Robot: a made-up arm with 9 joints. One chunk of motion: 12 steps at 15 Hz.
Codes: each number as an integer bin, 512 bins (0 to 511) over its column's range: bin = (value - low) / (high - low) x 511, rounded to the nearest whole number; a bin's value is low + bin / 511 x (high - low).
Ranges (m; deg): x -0.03..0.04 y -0.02..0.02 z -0.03..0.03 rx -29..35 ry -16..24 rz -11..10
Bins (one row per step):
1: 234 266 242 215 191 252
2: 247 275 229 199 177 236
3: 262 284 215 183 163 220
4: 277 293 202 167 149 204
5: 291 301 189 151 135 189
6: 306 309 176 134 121 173
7: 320 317 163 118 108 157
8: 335 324 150 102 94 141
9: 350 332 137 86 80 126
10: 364 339 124 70 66 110
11: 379 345 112 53 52 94
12: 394 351 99 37 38 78
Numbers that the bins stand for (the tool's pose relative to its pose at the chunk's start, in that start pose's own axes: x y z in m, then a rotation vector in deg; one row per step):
1: 0.0021 0.0008 -0.0016 -2.07 -1.05 -0.64
2: 0.0038 0.0015 -0.0031 -4.08 -2.14 -1.30
3: 0.0059 0.0022 -0.0048 -6.08 -3.24 -1.96
4: 0.0079 0.0029 -0.0063 -8.08 -4.34 -2.62
5: 0.0099 0.0036 -0.0078 -10.09 -5.43 -3.23
6: 0.0119 0.0042 -0.0093 -12.22 -6.53 -3.89
7: 0.0138 0.0048 -0.0109 -14.22 -7.55 -4.55
8: 0.0159 0.0054 -0.0124 -16.23 -8.64 -5.21
9: 0.0179 0.0060 -0.0139 -18.23 -9.74 -5.82
10: 0.0199 0.0065 -0.0154 -20.23 -10.83 -6.48
11: 0.0219 0.0070 -0.0168 -22.36 -11.93 -7.14
12: 0.0240 0.0075 -0.0184 -24.37 -13.03 -7.79

